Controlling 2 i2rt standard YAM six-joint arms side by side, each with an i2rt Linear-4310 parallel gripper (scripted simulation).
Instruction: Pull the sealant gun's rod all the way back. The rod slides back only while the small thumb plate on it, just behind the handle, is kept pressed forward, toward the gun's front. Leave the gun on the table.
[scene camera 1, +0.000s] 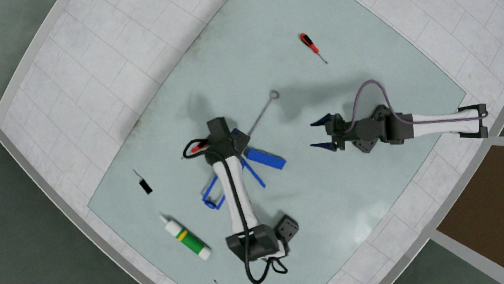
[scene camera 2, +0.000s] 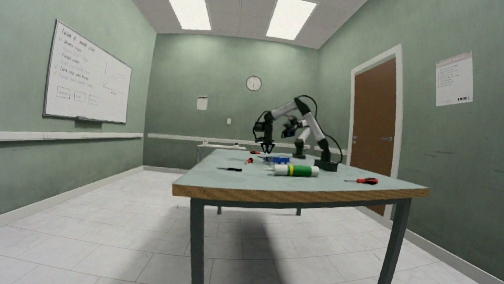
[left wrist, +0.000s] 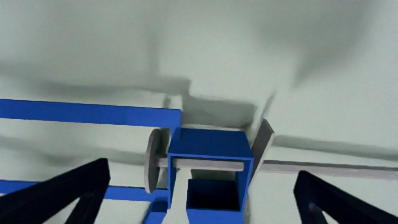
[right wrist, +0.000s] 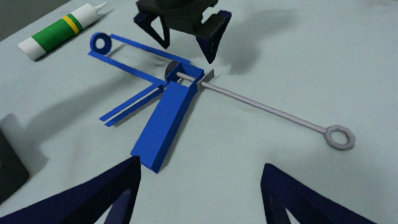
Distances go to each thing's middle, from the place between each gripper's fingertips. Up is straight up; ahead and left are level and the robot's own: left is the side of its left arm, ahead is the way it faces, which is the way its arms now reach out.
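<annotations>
My left gripper is 10 mm past the thumb plate (left wrist: 265, 135), 40 mm to the left of it and 50 mm above it. There's also the grey rod (right wrist: 327, 132), and that's 120 mm to the right of my left hand and 50 mm below it.
As for my right hand, it's 170 mm short of the rod, 90 mm to the right of it and 180 mm above it, and the thumb plate is 160 mm ahead of that hand, 180 mm to the left of it and 170 mm below it.
</annotations>
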